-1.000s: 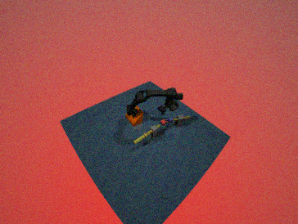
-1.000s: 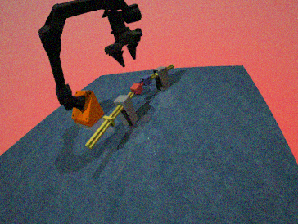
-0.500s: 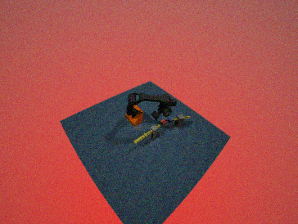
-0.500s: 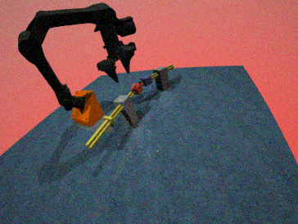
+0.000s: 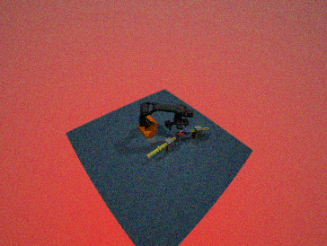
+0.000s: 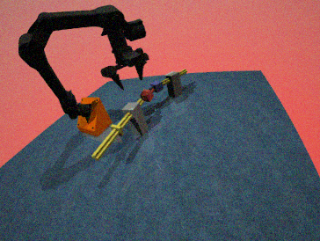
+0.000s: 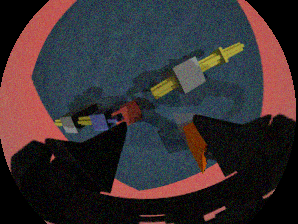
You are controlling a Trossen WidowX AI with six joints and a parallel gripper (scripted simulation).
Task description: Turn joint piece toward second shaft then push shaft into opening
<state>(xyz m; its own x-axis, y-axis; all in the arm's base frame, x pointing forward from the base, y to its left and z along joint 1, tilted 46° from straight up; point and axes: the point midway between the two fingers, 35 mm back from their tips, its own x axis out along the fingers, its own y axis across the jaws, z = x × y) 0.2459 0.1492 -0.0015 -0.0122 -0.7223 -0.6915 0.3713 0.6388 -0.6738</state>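
My gripper tip is 80 mm above the red square joint piece, 60 mm to the right of it and 10 mm short of it.
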